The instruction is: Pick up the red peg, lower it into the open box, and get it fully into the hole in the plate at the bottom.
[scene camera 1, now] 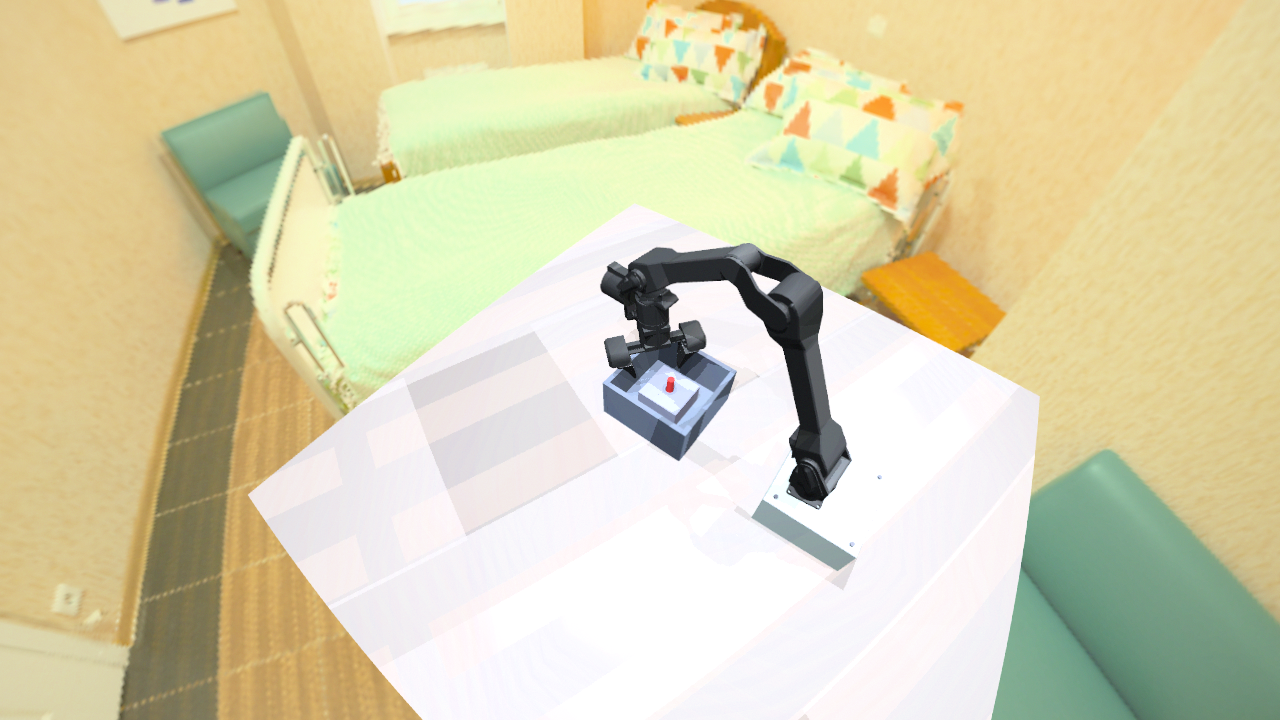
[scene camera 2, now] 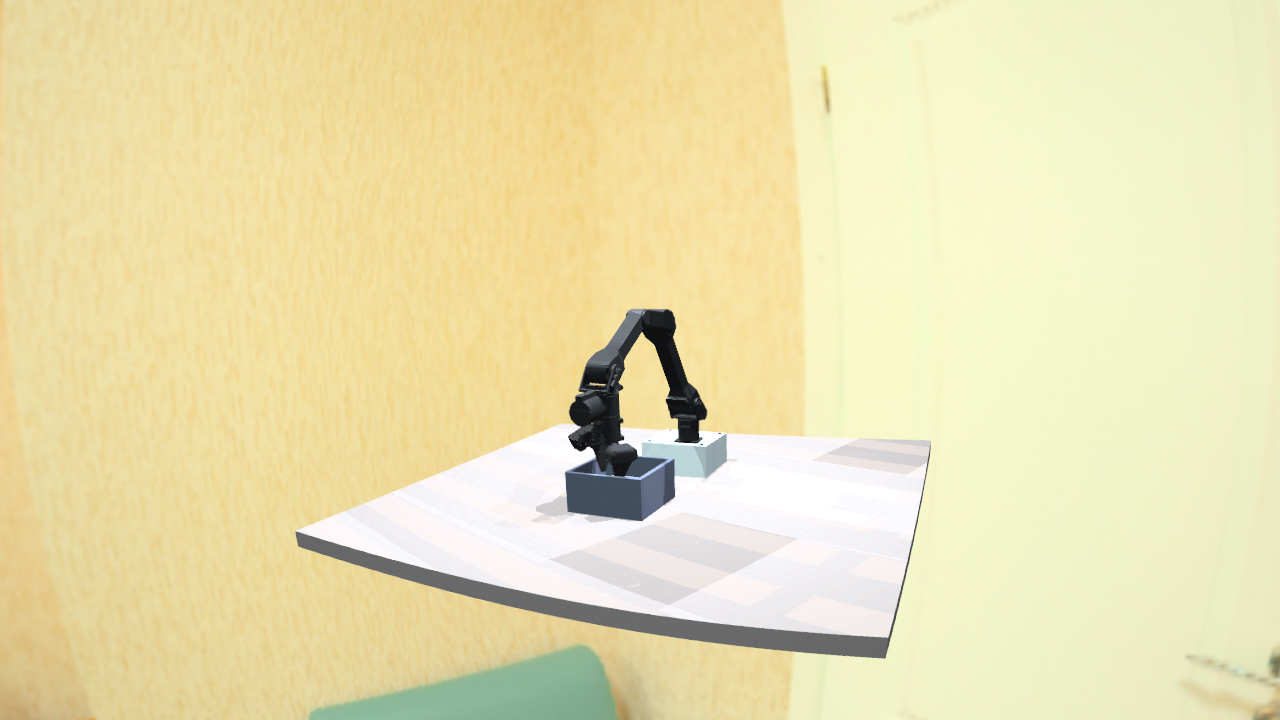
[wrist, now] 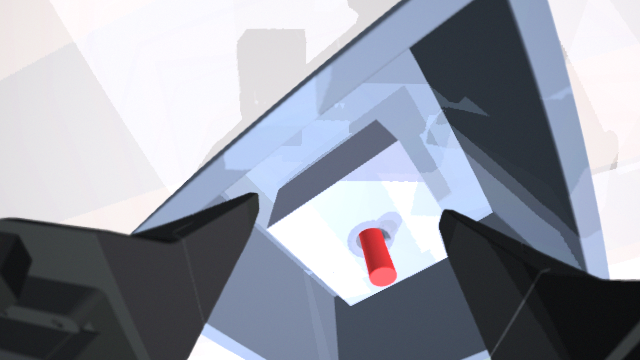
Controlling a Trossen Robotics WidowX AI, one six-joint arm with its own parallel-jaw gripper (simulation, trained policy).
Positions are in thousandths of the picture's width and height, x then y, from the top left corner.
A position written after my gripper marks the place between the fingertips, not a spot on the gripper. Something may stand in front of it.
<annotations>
my gripper: scene camera 1 513, 516; scene camera 2 477, 665; wrist 545, 582
blue-grey box: scene camera 1 485, 542; scene camera 2 461, 683; wrist 755, 293
</annotations>
